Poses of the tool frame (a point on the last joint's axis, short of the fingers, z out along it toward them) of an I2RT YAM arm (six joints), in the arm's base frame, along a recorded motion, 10 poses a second.
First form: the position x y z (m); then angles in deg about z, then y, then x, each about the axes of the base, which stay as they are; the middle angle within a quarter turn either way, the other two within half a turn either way.
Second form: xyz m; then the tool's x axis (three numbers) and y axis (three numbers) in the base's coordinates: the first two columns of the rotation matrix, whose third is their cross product. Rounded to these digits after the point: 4 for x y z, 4 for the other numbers.
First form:
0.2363 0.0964 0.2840 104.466 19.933 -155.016
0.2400 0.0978 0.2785 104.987 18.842 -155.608
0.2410 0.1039 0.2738 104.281 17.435 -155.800
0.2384 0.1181 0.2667 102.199 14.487 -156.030
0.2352 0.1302 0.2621 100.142 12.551 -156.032
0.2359 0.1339 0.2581 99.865 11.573 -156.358
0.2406 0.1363 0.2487 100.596 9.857 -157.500
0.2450 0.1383 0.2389 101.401 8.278 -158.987
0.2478 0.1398 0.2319 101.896 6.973 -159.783
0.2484 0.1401 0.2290 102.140 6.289 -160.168
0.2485 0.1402 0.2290 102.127 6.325 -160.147
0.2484 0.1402 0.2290 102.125 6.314 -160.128
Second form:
0.2363 0.0964 0.2840 -0.2348 -0.8417 -0.4862 -0.9103 0.3659 -0.1937
0.2400 0.0978 0.2785 -0.2447 -0.8453 -0.4750 -0.9142 0.3644 -0.1773
0.2410 0.1039 0.2738 -0.2353 -0.8536 -0.4647 -0.9246 0.3440 -0.1637
0.2384 0.1181 0.2667 -0.2046 -0.8717 -0.4454 -0.9463 0.2924 -0.1376
0.2352 0.1302 0.2621 -0.1719 -0.8839 -0.4348 -0.9609 0.2478 -0.1239
0.2359 0.1339 0.2581 -0.1678 -0.8887 -0.4266 -0.9652 0.2362 -0.1124
0.2406 0.1363 0.2487 -0.1812 -0.8961 -0.4052 -0.9684 0.2343 -0.0851
0.2450 0.1383 0.2389 -0.1956 -0.9049 -0.3781 -0.9701 0.2351 -0.0609
0.2478 0.1398 0.2319 -0.2046 -0.9096 -0.3616 -0.9713 0.2345 -0.0402
0.2484 0.1401 0.2290 -0.2090 -0.9118 -0.3533 -0.9718 0.2342 -0.0294
0.2485 0.1402 0.2290 -0.2088 -0.9117 -0.3538 -0.9717 0.2342 -0.0300
0.2484 0.1402 0.2290 -0.2088 -0.9116 -0.3541 -0.9718 0.2341 -0.0297

